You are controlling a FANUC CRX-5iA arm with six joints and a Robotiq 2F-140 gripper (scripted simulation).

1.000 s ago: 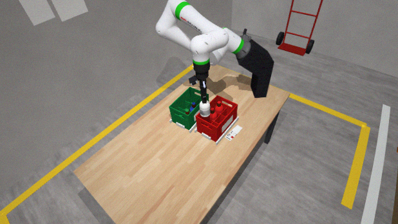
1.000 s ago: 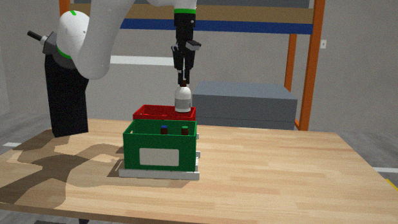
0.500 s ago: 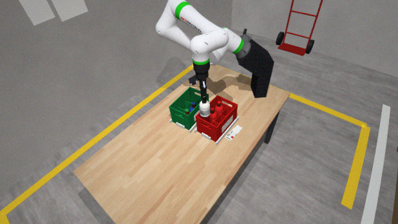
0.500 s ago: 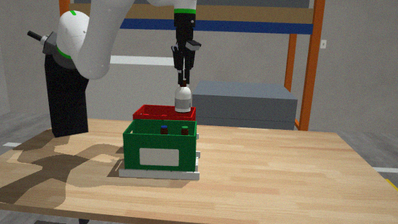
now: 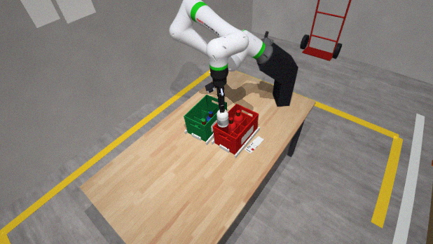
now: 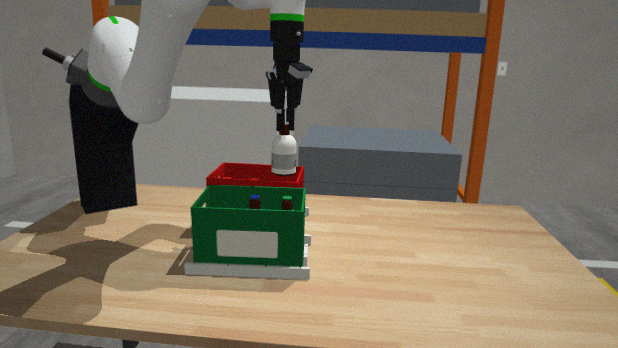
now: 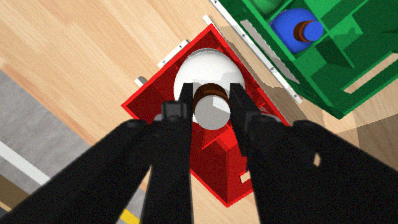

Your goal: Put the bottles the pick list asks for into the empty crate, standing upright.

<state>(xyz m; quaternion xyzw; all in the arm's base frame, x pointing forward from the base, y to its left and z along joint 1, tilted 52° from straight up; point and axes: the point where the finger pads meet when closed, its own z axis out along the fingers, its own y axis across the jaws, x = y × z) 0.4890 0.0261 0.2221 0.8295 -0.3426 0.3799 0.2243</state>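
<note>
Now: the white-capped bottle 8 cm below my hand. Also, from my hand: blue-label bottle (10 cm behind, 13 cm to the right, 26 cm below); red crate (7 cm behind, 7 cm to the left, 27 cm below); red-capped bottle (17 cm behind, 5 cm to the left, 26 cm below).
</note>
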